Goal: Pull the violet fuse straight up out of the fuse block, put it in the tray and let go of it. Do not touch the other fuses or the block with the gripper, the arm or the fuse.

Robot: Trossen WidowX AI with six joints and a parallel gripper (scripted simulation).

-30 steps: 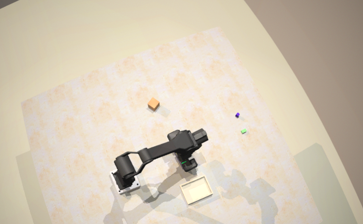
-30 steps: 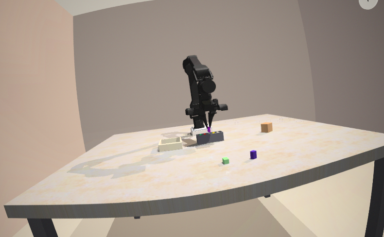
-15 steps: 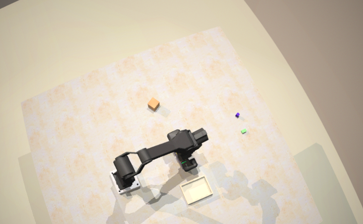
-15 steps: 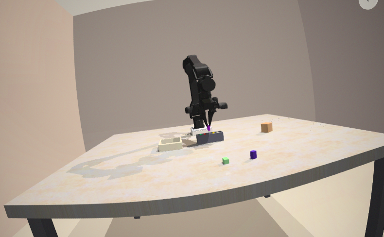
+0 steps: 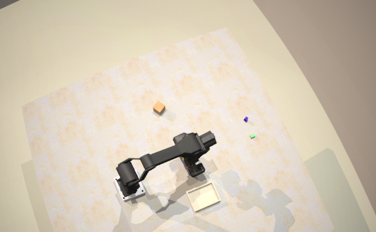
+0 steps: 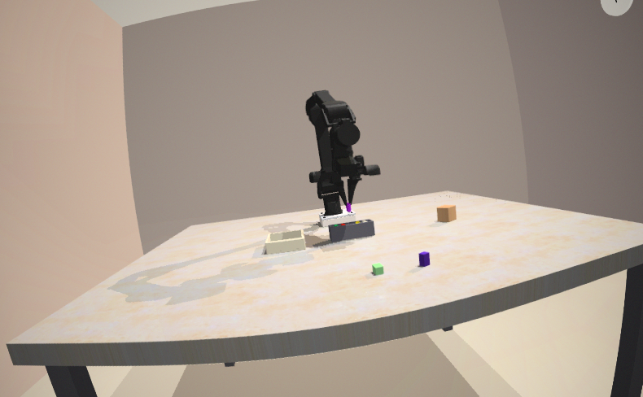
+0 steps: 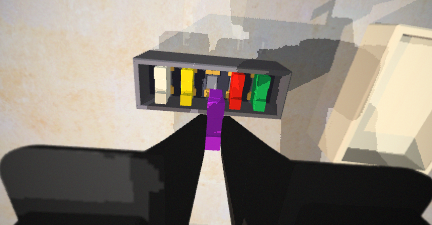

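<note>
My gripper tip is now 180 mm to the left of the cream tray, 90 mm above it and 30 mm short of it. Also, from my gripper tip: violet fuse: 10 mm below.
</note>
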